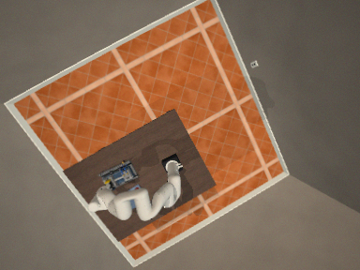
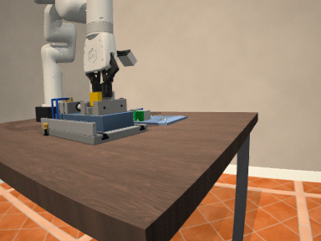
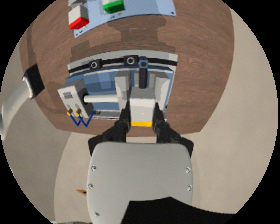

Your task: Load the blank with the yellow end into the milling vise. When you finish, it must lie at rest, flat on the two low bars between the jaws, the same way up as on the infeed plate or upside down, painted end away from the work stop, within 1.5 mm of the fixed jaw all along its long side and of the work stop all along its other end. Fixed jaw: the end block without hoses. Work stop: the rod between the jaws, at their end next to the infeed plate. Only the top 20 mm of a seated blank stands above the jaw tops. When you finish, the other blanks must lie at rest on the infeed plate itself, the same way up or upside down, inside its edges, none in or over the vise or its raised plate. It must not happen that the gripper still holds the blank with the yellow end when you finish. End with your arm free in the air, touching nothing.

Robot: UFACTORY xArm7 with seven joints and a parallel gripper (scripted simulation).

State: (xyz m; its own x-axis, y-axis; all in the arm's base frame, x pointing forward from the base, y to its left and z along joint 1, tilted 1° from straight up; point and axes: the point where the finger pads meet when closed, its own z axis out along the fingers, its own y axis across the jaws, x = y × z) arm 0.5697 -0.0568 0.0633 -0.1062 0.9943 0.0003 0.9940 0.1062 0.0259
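Now: the yellow-ended blank 2 cm below my hand. Also, from my hand: grey jaw block (3 cm ahead, 1 cm to the left, 5 cm below); green-ended blank (9 cm behind, 22 cm to the left, 10 cm below); milling vise (7 cm behind, 8 cm below).
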